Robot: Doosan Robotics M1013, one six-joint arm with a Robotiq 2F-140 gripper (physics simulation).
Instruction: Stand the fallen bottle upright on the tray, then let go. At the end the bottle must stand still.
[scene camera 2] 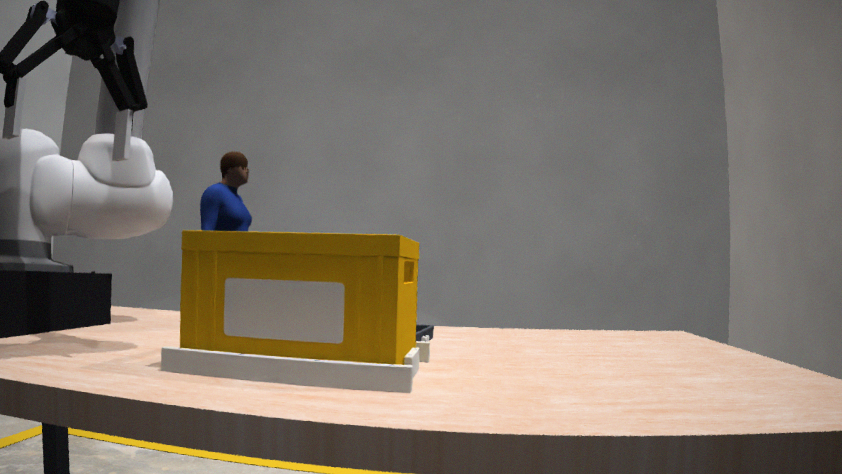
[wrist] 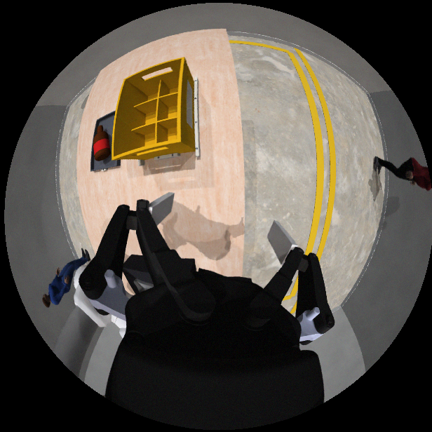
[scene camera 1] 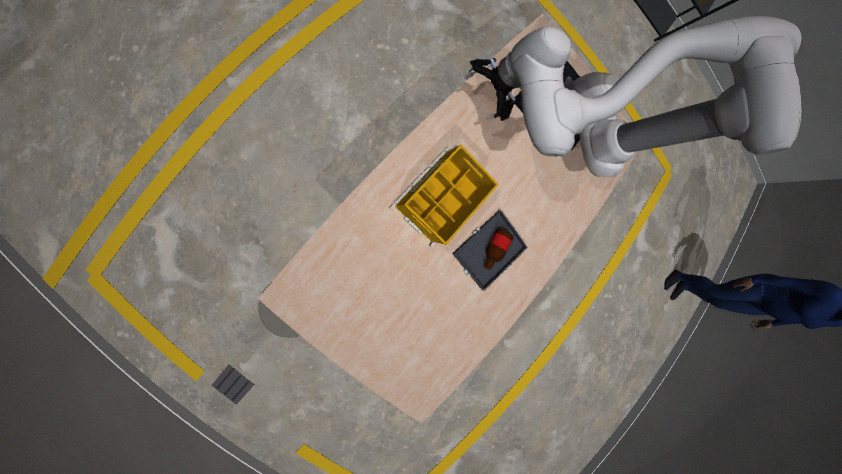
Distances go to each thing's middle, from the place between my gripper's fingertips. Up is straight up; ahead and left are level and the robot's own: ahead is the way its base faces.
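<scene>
The dark grey tray (scene camera 1: 471, 254) has my gripper a good way short of it, well to the right of it and well above it. And there's the yellow crate (scene camera 2: 343, 297), which, counting from my hand, is 240 mm ahead, 190 mm to the left and 180 mm below.
</scene>
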